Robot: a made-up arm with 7 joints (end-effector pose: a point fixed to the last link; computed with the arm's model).
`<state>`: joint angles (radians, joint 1 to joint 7).
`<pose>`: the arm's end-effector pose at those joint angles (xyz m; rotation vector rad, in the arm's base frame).
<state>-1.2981 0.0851 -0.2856 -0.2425 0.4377 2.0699 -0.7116</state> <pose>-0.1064 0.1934 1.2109 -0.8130 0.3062 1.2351</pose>
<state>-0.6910 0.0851 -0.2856 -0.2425 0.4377 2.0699 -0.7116</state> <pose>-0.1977 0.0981 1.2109 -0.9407 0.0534 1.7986</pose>
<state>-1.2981 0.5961 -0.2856 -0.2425 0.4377 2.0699 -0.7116</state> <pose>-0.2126 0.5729 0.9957 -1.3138 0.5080 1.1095</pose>
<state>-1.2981 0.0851 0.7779 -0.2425 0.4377 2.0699 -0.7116</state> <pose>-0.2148 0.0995 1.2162 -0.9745 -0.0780 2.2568</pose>
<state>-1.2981 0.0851 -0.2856 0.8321 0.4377 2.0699 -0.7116</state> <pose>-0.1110 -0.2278 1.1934 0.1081 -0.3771 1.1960</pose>
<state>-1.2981 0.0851 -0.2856 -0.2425 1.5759 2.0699 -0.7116</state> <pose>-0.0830 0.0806 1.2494 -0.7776 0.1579 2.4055</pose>
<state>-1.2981 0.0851 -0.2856 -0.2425 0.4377 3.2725 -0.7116</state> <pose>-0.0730 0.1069 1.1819 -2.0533 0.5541 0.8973</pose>
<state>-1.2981 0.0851 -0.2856 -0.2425 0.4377 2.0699 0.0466</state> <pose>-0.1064 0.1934 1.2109 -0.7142 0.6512 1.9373</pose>
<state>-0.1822 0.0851 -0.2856 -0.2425 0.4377 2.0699 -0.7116</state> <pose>-0.2205 -0.0106 1.2109 -1.0155 -0.2035 2.2621</pose>
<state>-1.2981 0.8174 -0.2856 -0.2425 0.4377 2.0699 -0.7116</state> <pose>-0.2468 0.6953 0.8463 -1.5273 0.5943 1.0341</pose>
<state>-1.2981 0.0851 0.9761 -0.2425 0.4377 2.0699 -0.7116</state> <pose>-0.2210 0.0723 1.2183 -0.9882 -0.1687 2.4449</pose>
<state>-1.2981 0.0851 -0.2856 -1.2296 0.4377 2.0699 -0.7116</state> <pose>-0.0961 0.4077 0.8849 -1.6282 0.9698 1.0322</pose>
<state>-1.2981 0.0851 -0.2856 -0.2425 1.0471 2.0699 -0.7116</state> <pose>-0.1112 0.1294 1.2324 -0.8199 0.2409 1.8611</pose>
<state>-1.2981 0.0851 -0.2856 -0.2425 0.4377 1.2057 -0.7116</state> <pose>-0.1057 0.2117 1.2805 0.0897 0.1038 1.2583</pose>
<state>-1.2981 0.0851 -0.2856 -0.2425 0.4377 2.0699 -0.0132</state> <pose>-0.1064 0.1934 1.2109 -0.7258 0.6231 1.8825</pose>
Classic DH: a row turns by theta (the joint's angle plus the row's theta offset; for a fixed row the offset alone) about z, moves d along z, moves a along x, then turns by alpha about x. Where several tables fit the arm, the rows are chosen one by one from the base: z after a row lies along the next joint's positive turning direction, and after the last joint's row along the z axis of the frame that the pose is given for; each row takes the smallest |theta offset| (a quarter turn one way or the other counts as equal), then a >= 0, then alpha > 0; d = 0 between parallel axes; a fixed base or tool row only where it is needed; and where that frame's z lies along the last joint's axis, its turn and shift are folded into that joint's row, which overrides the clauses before.
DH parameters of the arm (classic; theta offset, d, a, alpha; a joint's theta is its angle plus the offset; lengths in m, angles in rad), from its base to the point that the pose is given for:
joint 1: 0 0.349 0 1.5708
joint 2: 0 0.063 0 -1.5708
joint 3: 0 0.5 0.027 -1.5708
joint 4: 0 0.078 -0.031 1.5708
joint 5: 0 0.436 0 1.5708
joint 6: 1.5708 0.079 0.085 1.5708
joint 7: 0 0.012 0 0

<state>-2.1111 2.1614 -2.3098 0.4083 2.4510 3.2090 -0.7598</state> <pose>0.0879 0.7162 -0.1257 1.8613 -1.1228 -0.0998</pose>
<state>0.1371 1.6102 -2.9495 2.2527 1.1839 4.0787 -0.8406</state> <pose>-0.1703 -0.2447 0.0883 0.5823 -1.3051 -1.7425</pose>
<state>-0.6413 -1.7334 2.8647 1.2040 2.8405 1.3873 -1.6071</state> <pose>0.5072 -0.4472 0.7467 0.4348 0.6003 0.4975</pose>
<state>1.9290 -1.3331 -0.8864 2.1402 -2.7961 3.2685 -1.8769</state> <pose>0.0739 0.4859 0.1020 1.4416 -0.7376 0.1168</pose>
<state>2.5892 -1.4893 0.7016 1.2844 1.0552 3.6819 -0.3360</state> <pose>-0.6075 0.0956 0.1446 -1.4925 -0.8239 -1.2244</pose>
